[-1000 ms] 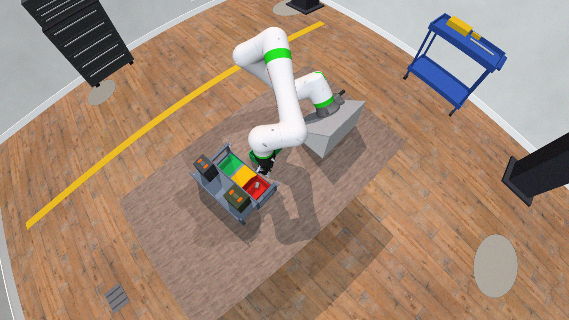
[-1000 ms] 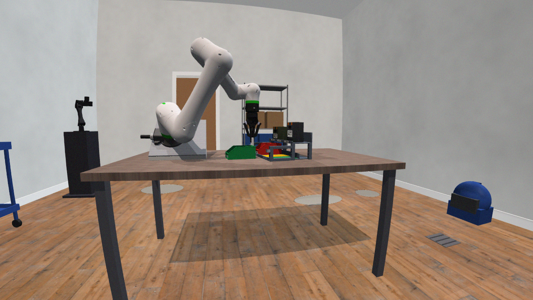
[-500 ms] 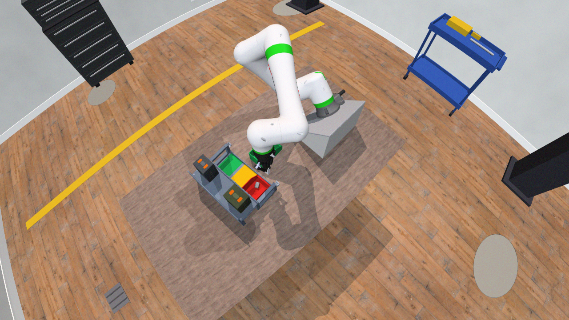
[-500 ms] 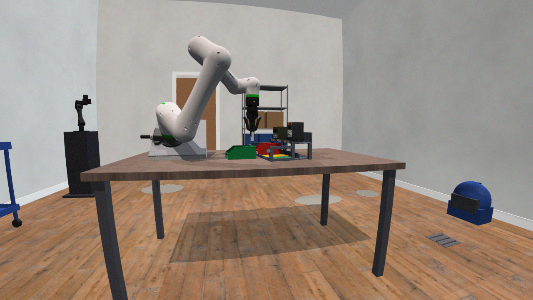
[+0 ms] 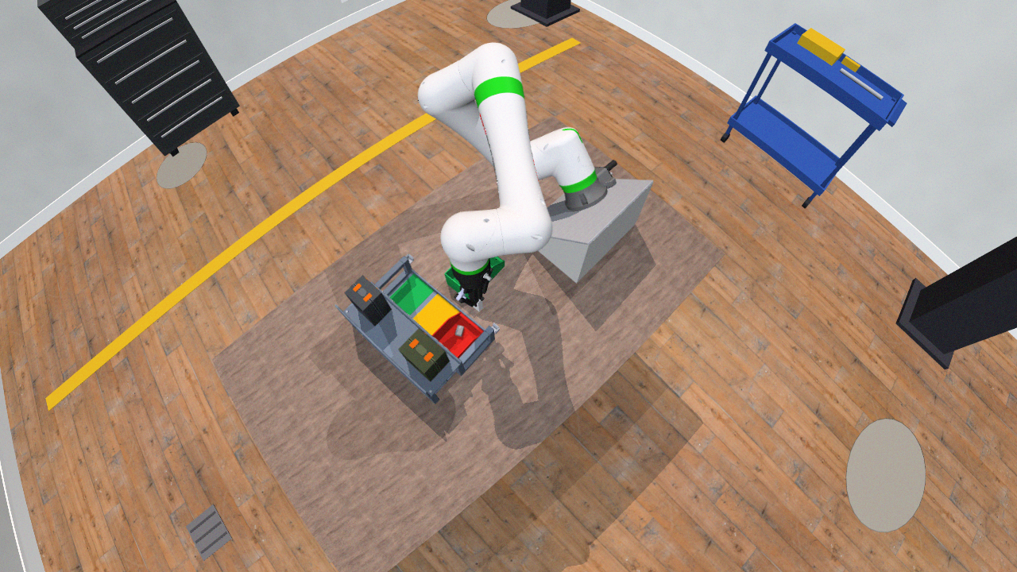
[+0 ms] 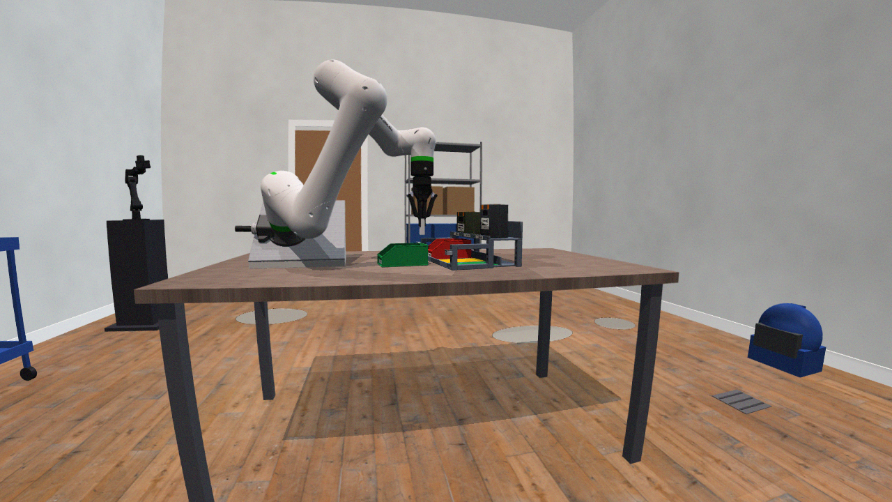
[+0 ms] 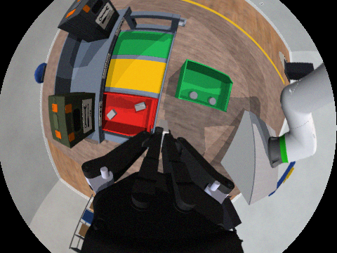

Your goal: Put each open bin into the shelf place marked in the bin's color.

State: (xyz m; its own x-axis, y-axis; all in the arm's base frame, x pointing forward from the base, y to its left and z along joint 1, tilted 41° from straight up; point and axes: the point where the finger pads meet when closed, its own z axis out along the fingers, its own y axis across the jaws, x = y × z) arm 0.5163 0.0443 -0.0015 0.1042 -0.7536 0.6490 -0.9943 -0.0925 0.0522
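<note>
Now: the green bin 100 mm behind my hand, 120 mm to the right of it and 100 mm below it. From my hand the other things lie so: red bin 110 mm ahead, 10 mm to the left, 90 mm below.
</note>
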